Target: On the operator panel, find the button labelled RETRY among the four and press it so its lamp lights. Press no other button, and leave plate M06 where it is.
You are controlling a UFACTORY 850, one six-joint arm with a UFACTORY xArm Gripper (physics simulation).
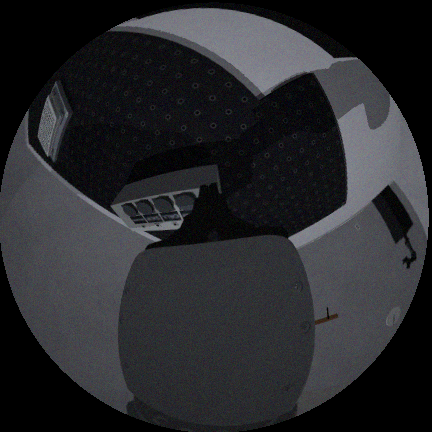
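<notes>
The operator panel (167, 184) is a grey box at centre left, with a row of round dark buttons on its front. Three buttons (130, 209) (145, 206) (164, 203) show left of a further button (184, 200) beside my gripper. The labels below them are too dark and blurred to read, so I cannot tell which is RETRY. No lamp looks lit. My gripper (211, 194) is shut and empty, its dark fingertips over the panel's right part, hiding some of it; contact cannot be judged. A pale plate (47, 125) with a dotted face lies at the far left, apart from the gripper; its marking is unreadable.
The dark patterned mat (190, 75) lies around the panel, with a pale border (235, 55) beyond it. At the right are a dark box (393, 212), a thin black jointed object (410, 252), a brown stick (327, 319) and a pale disc (393, 316).
</notes>
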